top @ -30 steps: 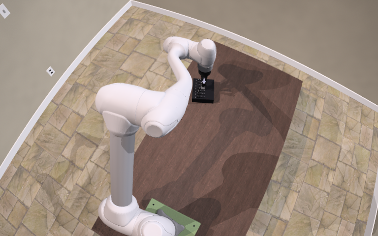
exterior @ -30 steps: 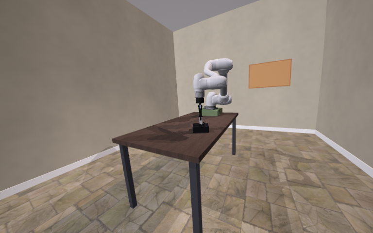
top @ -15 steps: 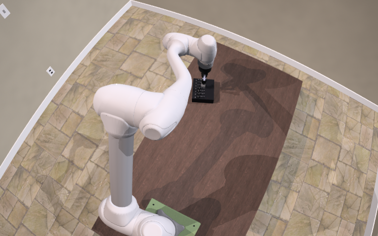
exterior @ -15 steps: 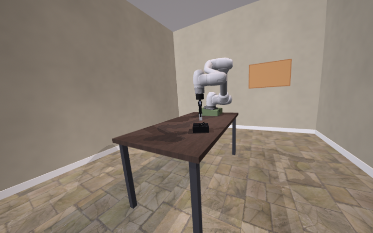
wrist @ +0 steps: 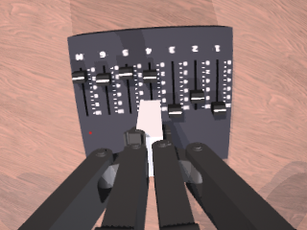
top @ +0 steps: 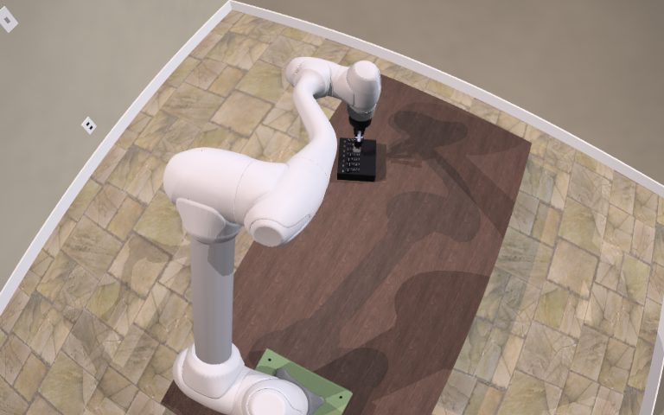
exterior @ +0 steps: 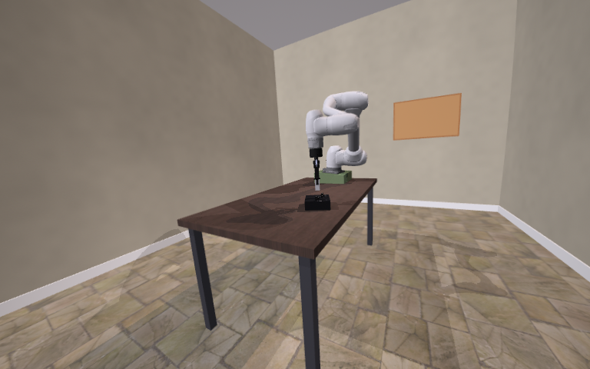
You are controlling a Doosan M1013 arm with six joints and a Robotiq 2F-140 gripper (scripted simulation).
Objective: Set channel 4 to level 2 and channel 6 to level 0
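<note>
The channel 6 fader cap is 5 cm behind my hand and 7 cm below it. Round my hand: channel 4 fader cap (1 cm behind, 2 cm to the left, 7 cm below); channel 5 fader cap (3 cm behind, 1 cm to the left, 7 cm below).
</note>
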